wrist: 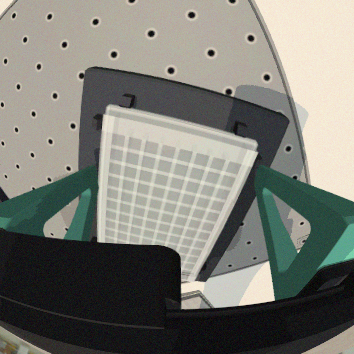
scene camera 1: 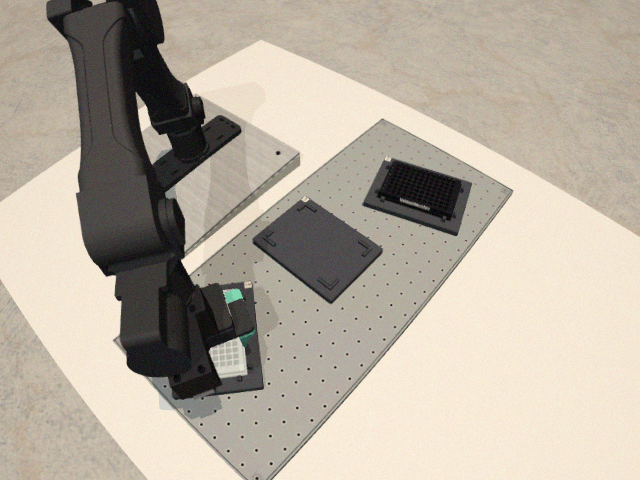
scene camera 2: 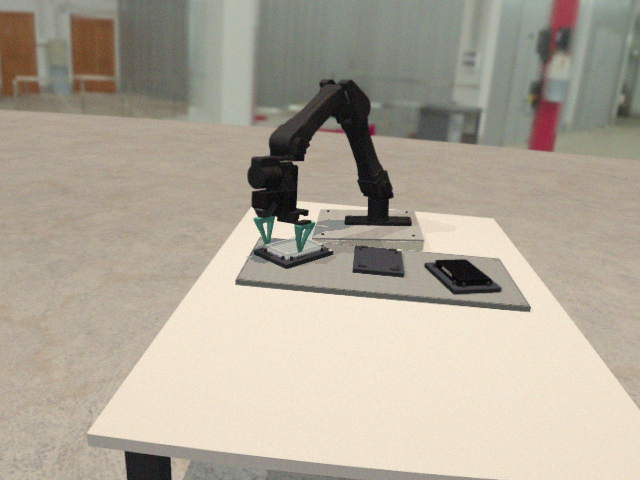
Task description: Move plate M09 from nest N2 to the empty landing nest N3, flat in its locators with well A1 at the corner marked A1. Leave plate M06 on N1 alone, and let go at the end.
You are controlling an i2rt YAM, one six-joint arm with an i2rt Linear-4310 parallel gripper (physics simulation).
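Observation:
A white gridded plate (scene camera 1: 227, 359) (scene camera 2: 289, 246) (wrist: 170, 192), apparently M09, lies in a dark nest (scene camera 1: 254, 379) (scene camera 2: 287, 264) (wrist: 190, 95); its name cannot be read. My gripper (scene camera 2: 283, 246) (wrist: 176, 173) is open above this nest. In the wrist view its green fingers stand at either long side of the plate, low and close to it; contact cannot be told. The arm hides part of the plate in scene camera 1. The empty nest (scene camera 1: 317, 250) (scene camera 2: 378, 260) has corner locators and a pale corner tag (scene camera 1: 305, 199). A black plate (scene camera 1: 421, 187) (scene camera 2: 462, 271), apparently M06, sits in another nest (scene camera 1: 373, 200) (scene camera 2: 440, 279).
All the nests stand on a grey perforated board (scene camera 1: 310, 356) (scene camera 2: 320, 281) (wrist: 150, 55) on a cream table (scene camera 1: 491, 351) (scene camera 2: 330, 361). The arm's base stands on a metal block (scene camera 1: 248, 155) (scene camera 2: 330, 227) behind the board. The empty nest is between the two occupied nests.

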